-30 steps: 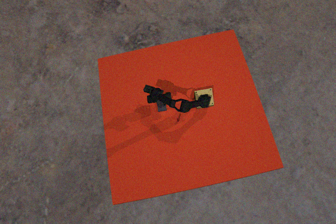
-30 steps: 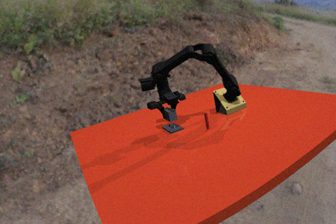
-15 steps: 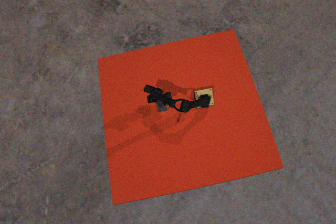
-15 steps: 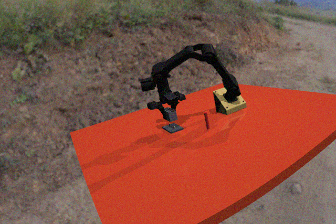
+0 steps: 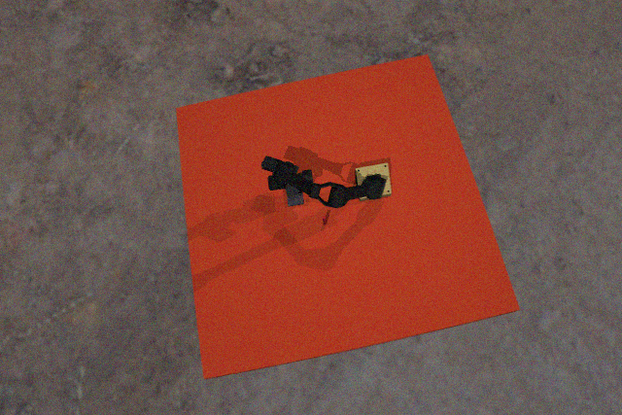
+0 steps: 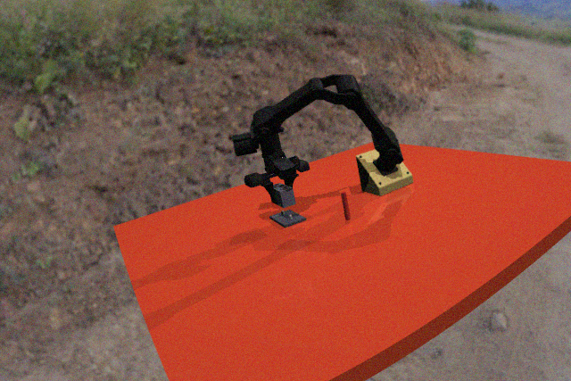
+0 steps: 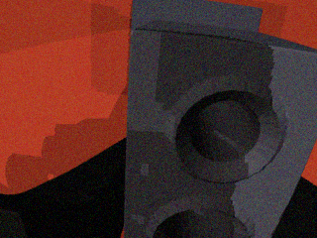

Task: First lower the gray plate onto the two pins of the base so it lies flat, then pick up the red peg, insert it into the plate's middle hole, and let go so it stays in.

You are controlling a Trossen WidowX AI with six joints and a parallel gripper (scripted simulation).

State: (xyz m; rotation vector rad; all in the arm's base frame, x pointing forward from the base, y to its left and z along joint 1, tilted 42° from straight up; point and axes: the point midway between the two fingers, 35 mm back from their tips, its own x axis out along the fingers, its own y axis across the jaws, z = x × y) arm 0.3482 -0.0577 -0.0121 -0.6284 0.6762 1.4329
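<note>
My gripper tip is now 50 mm above the base. From my gripper tip the other things lie so: red peg 110 mm behind, 170 mm to the left, 20 mm below; then gray plate 30 mm above.
</note>
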